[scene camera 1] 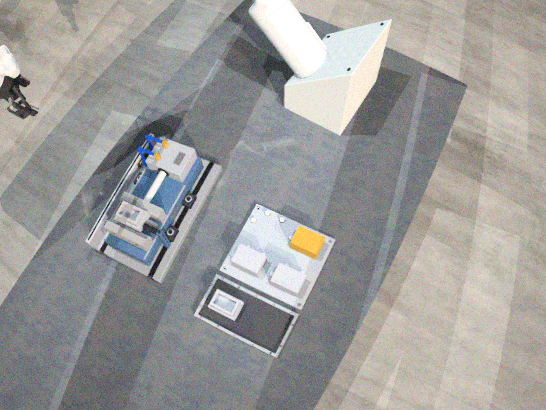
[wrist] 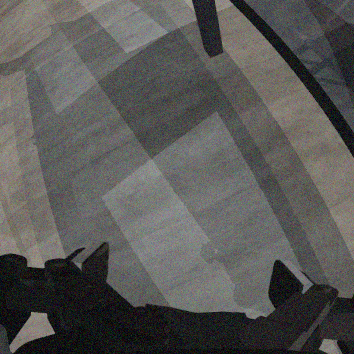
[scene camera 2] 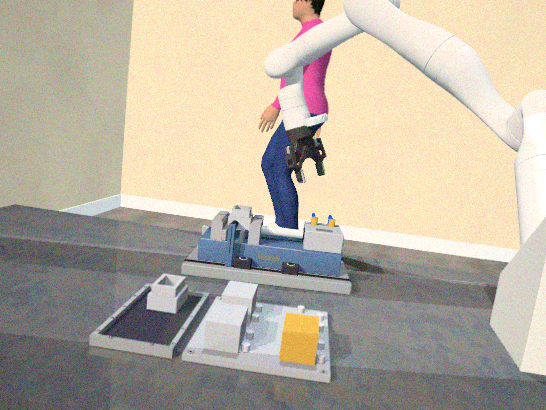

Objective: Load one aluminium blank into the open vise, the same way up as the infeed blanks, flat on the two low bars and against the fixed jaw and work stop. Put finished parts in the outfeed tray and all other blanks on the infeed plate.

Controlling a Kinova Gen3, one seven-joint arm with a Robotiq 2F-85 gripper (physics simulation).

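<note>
My gripper [scene camera 1: 29, 96] [scene camera 2: 311, 176] [wrist: 190, 270] is open and empty, high up and beyond the table's edge, with floor below it in the wrist view. The blue vise [scene camera 1: 175, 192] [scene camera 2: 316, 262] holds a pale part [scene camera 1: 131, 215] [scene camera 2: 242, 214] with a pocket in its top, between the jaws; any jaw gap is unclear. Two pale blanks [scene camera 1: 249, 260] [scene camera 1: 289, 279] [scene camera 2: 226, 325] [scene camera 2: 241, 295] stand on the infeed plate [scene camera 1: 242, 237] [scene camera 2: 260, 369]. A pocketed part [scene camera 1: 226, 304] [scene camera 2: 167, 295] sits in the outfeed tray [scene camera 1: 236, 335] [scene camera 2: 132, 348]. The low bars are hidden.
An orange block [scene camera 1: 307, 241] [scene camera 2: 299, 339] stands on the infeed plate among small pegs. A person [scene camera 2: 315, 82] in pink stands behind the vise, overlapped by the arm and gripper in that view. The robot's base wedge [scene camera 1: 320, 107] [scene camera 2: 525, 305] is on the table. A table leg [wrist: 207, 25] shows.
</note>
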